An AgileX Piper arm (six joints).
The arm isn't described. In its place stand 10 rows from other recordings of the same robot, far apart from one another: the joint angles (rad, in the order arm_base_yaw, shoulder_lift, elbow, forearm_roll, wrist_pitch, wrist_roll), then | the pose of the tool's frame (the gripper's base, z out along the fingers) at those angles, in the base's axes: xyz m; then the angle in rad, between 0 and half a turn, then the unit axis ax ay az.
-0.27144 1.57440 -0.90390 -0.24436 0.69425 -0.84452 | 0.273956 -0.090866 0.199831 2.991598 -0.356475 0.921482 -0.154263
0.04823 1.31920 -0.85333 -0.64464 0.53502 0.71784 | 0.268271 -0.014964 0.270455 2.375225 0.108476 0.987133 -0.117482
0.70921 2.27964 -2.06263 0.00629 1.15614 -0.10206 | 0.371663 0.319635 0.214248 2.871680 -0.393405 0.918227 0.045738
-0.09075 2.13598 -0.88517 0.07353 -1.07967 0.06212 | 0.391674 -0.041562 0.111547 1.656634 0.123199 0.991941 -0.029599
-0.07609 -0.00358 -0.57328 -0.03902 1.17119 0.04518 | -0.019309 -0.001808 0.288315 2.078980 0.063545 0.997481 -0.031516
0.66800 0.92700 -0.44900 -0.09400 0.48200 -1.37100 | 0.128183 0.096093 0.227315 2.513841 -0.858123 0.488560 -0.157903
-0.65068 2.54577 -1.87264 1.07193 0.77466 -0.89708 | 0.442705 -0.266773 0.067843 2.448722 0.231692 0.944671 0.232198
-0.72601 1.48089 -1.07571 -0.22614 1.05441 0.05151 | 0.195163 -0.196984 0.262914 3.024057 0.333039 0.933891 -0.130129
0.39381 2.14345 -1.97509 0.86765 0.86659 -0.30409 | 0.434292 0.237744 0.291534 2.614675 -0.149299 0.897607 0.414743
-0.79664 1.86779 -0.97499 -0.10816 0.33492 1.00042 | 0.240423 -0.250509 0.133529 2.708331 0.752140 0.658970 -0.006581
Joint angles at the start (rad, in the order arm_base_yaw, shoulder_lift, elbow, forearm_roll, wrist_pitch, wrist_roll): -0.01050, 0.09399, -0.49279, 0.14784, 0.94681, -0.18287
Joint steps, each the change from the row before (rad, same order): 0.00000, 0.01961, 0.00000, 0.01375, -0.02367, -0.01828; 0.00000, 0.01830, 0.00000, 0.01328, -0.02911, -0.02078; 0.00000, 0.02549, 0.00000, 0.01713, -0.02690, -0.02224; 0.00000, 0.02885, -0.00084, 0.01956, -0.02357, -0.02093; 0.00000, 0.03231, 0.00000, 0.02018, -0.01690, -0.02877; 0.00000, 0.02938, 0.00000, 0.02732, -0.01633, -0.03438; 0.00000, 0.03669, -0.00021, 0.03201, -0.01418, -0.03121; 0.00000, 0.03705, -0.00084, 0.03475, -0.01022, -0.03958; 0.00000, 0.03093, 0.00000, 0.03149, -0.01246, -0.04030; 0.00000, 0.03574, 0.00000, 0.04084, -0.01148, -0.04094; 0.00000, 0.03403, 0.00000, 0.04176, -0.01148, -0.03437
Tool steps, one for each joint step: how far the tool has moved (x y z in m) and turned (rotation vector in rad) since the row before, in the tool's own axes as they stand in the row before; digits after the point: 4 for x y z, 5 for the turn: -0.0034, 0.0001, 0.0030, -0.00828, -0.00598, -0.00768; -0.0037, -0.0001, 0.0028, -0.00607, -0.01262, -0.01020; -0.0038, -0.0001, 0.0041, -0.00955, -0.00415, -0.00775; -0.0038, -0.0001, 0.0046, -0.01170, 0.00096, -0.00386; -0.0030, -0.0001, 0.0054, -0.01383, 0.01124, -0.00996; -0.0029, 0.0003, 0.0050, -0.01807, 0.00698, -0.01050; -0.0029, 0.0002, 0.0062, -0.02226, 0.01426, -0.00185; -0.0028, 0.0003, 0.0062, -0.02476, 0.01627, -0.00733; -0.0025, 0.0000, 0.0054, -0.02028, 0.00923, -0.01062; -0.0026, 0.0002, 0.0062, -0.02656, 0.01111, -0.00240; -0.0026, 0.0000, 0.0060, -0.02568, 0.00837, 0.00551
